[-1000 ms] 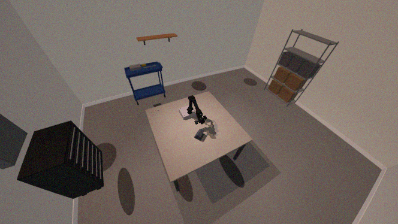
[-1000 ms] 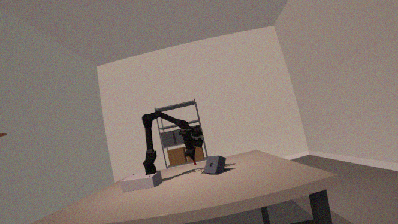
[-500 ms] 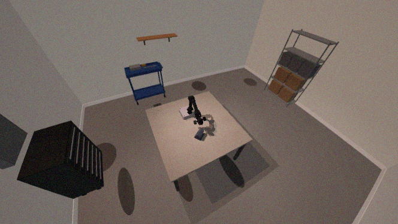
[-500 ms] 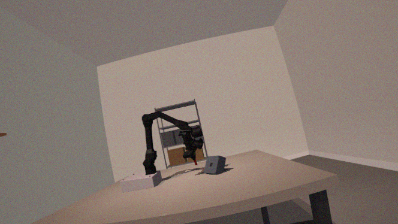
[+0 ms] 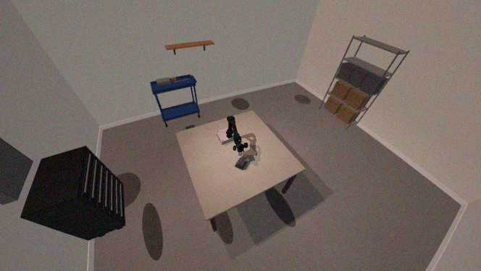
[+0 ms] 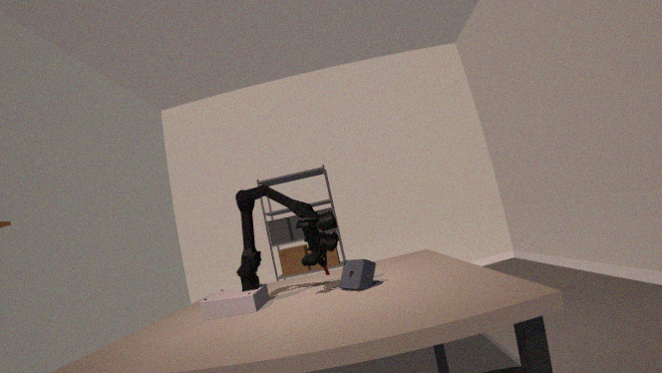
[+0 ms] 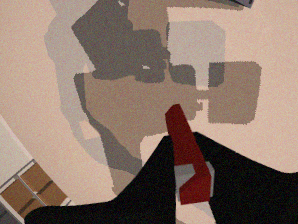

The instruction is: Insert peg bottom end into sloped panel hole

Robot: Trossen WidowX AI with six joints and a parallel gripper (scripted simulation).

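Right now my gripper tip is 110 mm to the left of the grey sloped panel, 100 mm short of it and 50 mm above it. Also, from my gripper tip: red peg: 10 mm to the right, 10 mm above.
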